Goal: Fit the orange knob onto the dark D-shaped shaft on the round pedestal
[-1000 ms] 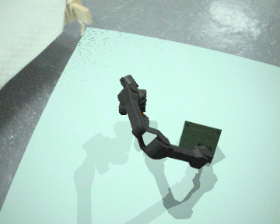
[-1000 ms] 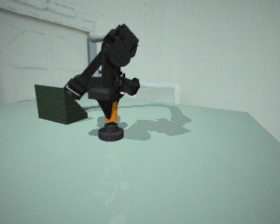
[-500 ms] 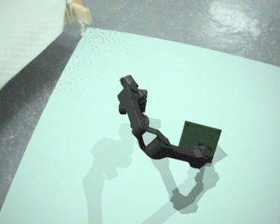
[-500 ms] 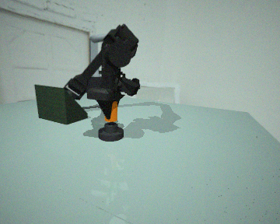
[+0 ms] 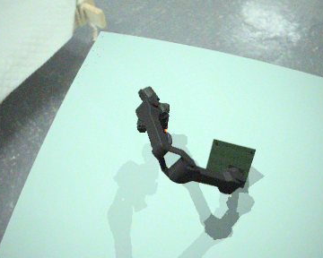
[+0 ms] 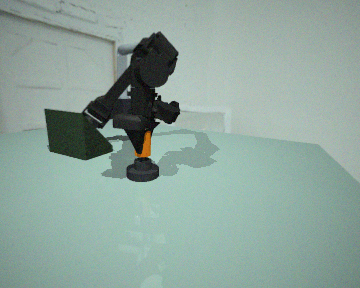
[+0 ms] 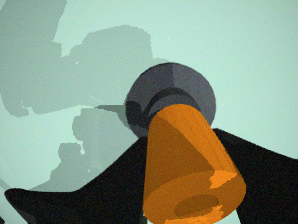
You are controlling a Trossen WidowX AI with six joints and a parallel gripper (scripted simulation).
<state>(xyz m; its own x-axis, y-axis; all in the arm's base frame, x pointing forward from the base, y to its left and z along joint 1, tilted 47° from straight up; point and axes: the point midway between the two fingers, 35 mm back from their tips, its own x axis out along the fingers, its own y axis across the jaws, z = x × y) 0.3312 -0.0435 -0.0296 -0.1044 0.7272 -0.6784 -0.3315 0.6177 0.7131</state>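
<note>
Now: the dark pedestal 3 cm below my gripper tip. Also, from my gripper tip: orange knob 2 cm above.
</note>
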